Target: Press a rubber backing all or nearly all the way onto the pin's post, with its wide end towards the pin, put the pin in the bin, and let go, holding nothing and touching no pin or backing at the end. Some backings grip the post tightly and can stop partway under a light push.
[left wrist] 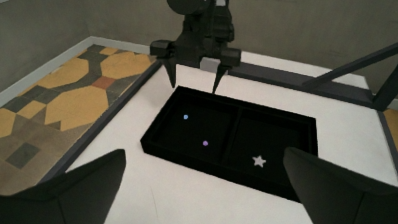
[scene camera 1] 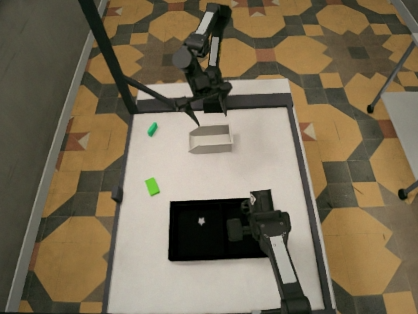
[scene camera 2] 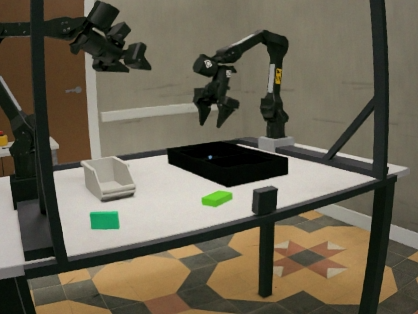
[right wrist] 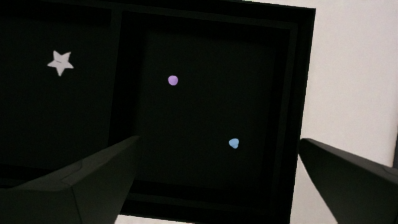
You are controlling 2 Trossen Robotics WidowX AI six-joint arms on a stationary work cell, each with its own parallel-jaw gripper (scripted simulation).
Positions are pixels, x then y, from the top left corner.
Scene:
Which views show my left gripper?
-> The left wrist view, scene camera 1 and scene camera 2 only.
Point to a black tray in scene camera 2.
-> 231,165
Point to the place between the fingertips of my right gripper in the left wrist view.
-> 193,90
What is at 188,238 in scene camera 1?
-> A black tray.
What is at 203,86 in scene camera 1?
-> My left gripper.

